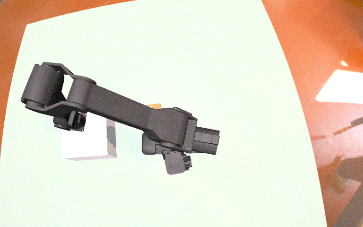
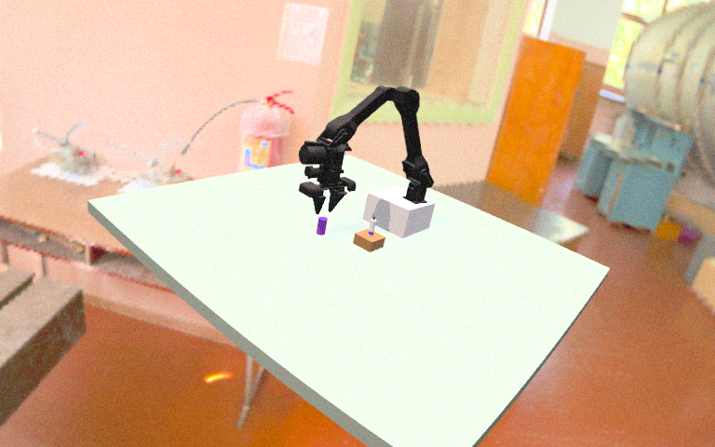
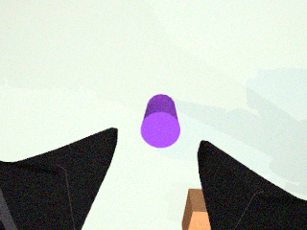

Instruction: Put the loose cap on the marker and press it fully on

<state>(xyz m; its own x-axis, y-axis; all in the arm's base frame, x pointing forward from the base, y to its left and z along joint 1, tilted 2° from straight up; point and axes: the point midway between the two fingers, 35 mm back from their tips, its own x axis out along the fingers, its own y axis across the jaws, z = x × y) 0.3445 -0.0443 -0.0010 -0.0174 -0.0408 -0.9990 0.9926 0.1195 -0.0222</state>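
Right now the purple cap is 4 cm below my gripper tip. From my gripper tip the other things lie so: holder block (10 cm behind, 12 cm to the left, 5 cm below).
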